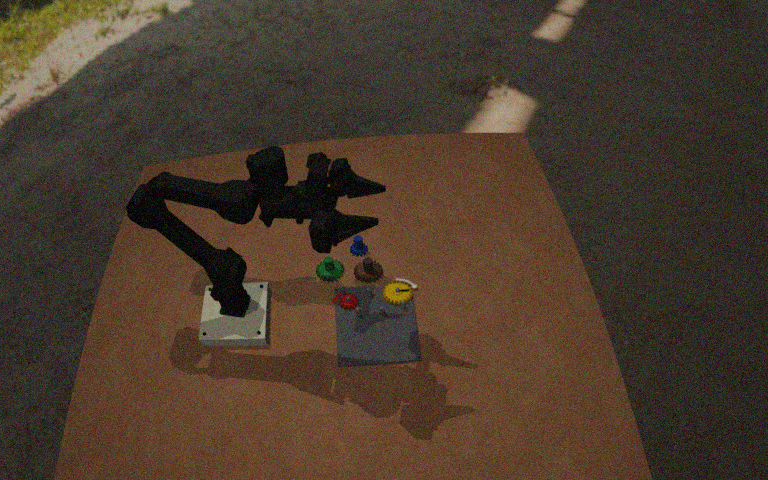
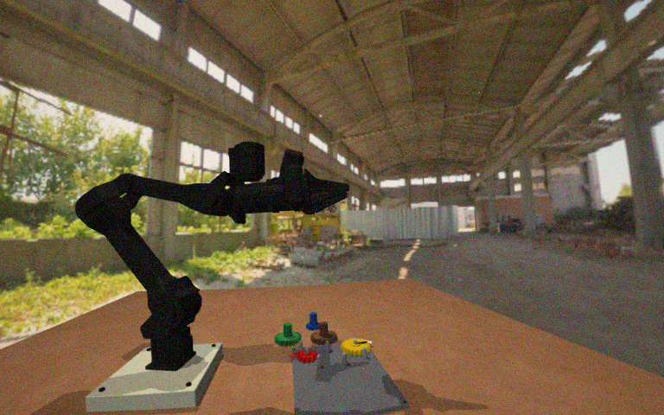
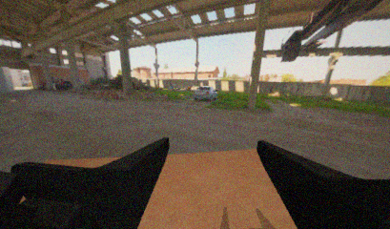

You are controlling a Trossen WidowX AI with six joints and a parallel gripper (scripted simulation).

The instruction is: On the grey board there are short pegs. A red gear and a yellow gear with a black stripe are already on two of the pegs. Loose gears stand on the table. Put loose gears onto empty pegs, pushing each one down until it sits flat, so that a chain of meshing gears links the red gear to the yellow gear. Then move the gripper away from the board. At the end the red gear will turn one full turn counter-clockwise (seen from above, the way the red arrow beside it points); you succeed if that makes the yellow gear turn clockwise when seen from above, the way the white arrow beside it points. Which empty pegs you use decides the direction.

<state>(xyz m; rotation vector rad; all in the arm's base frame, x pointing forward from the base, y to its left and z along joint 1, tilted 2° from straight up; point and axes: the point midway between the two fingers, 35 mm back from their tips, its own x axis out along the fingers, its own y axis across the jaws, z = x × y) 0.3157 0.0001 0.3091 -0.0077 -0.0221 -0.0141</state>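
My gripper tip is 90 mm past the blue gear, 220 mm to the right of it and 330 mm above it. From my gripper tip the other things lie so: red gear: 90 mm behind, 50 mm to the left, 330 mm below; then yellow gear: 10 mm ahead, 90 mm to the left, 330 mm below; then white arrow: 30 mm ahead, 120 mm to the left, 330 mm below.
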